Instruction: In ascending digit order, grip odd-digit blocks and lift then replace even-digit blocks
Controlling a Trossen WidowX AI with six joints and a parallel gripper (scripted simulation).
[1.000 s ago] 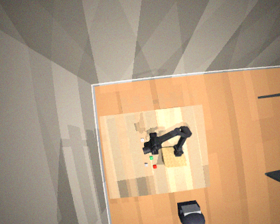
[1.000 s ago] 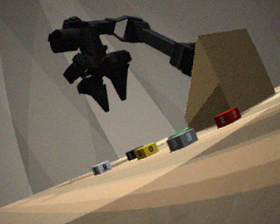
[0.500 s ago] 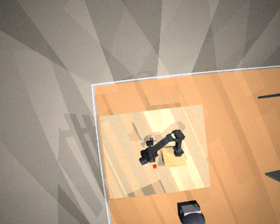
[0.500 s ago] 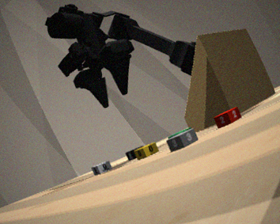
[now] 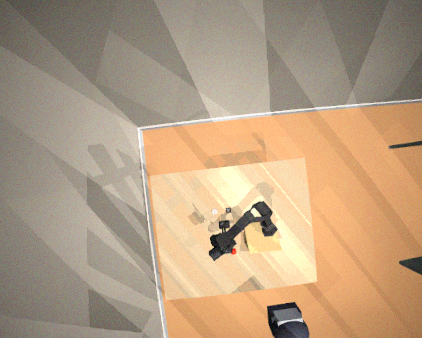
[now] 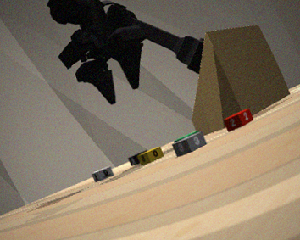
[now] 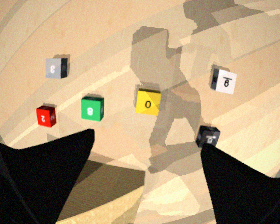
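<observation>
The yellow block lies 110 mm below my gripper tip. Also, from my gripper tip: pale block (50 mm ahead, 110 mm to the right, 110 mm below); then green block (20 mm behind, 90 mm to the left, 110 mm below); then black block (40 mm behind, 110 mm to the right, 110 mm below).
</observation>
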